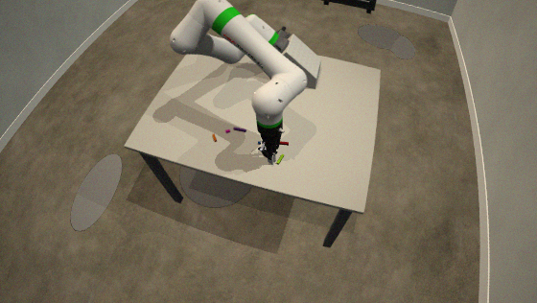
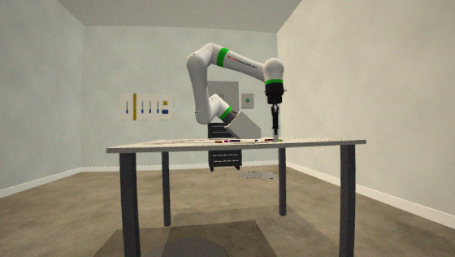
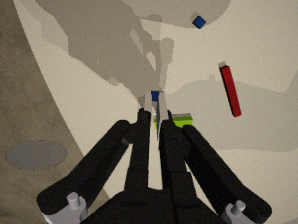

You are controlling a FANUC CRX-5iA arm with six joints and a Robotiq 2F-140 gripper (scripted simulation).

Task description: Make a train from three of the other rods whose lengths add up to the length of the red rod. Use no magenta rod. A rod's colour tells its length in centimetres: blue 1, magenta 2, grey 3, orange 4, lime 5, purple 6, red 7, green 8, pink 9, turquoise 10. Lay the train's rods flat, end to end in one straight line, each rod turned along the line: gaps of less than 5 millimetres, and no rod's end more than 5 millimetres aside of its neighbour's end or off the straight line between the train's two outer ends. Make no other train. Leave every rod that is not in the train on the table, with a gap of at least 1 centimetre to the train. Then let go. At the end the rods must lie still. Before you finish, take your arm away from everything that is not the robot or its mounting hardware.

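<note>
Right now the lime rod is 30 mm to the left of my hand, 30 mm below it and 20 mm behind it. From my hand the other things lie so: magenta rod 250 mm to the right, 90 mm behind, 30 mm below; then purple rod 200 mm to the right, 110 mm behind, 30 mm below; then red rod 100 mm behind, 30 mm below, 10 mm to the left.
</note>
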